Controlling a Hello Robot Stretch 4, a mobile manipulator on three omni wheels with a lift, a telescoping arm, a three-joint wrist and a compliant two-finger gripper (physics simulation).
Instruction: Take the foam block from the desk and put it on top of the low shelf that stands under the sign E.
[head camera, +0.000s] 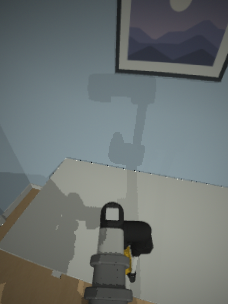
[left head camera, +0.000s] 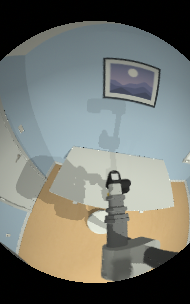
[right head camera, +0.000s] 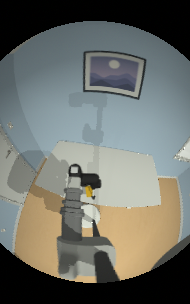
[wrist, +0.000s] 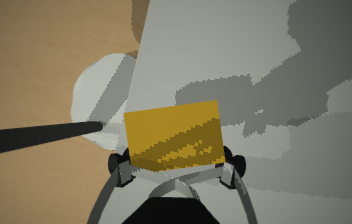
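Pixels of known places: gripper, fingertip midpoint: (head camera: 130, 261) (wrist: 177, 159); robot's base, origin of the base link: (left head camera: 100, 221) (right head camera: 86, 214).
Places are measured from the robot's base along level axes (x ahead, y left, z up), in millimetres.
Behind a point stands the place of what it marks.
The yellow foam block (head camera: 128, 259) (right head camera: 89, 190) @(z 835, x 262, y -60 mm) (wrist: 172, 132) @(z 835, x 262, y -51 mm) is squeezed between the two fingertips of my gripper (wrist: 177, 159) @(z 788, x 266, y -87 mm), which is shut on it. In the wrist view the block is slightly tilted and its lower part is in shadow. The block is above the pale desk (head camera: 180, 240) @(z 693, x 393, y -382 mm) (left head camera: 145, 180) @(z 693, x 442, y -519 mm) (right head camera: 130, 175) @(z 693, x 444, y -534 mm) (wrist: 210, 40) @(z 693, x 312, y 86 mm), near the desk's edge on the robot's side. In the head view the wrist hides part of the gripper and block. The low shelf and the sign E do not show in these views.
My telescoping arm (head camera: 110, 274) @(z 1204, x 149, y -2 mm) (left head camera: 117, 225) @(z 1213, x 59, y 3 mm) (right head camera: 71, 220) @(z 1212, x 53, y -6 mm) reaches over the desk's edge. A white round object (left head camera: 95, 221) @(z 187, x 6, y 77 mm) (right head camera: 93, 216) @(z 187, x -13, y -105 mm) (wrist: 87, 85) @(z 186, x -126, y 67 mm) is low beside that edge. A dark rod (wrist: 50, 135) shows at the left. A framed picture (head camera: 175, 35) @(z 1587, x 909, y -253 mm) (left head camera: 132, 82) @(z 1609, x 909, y -251 mm) (right head camera: 114, 75) @(z 1596, x 907, y -261 mm) hangs on the blue wall.
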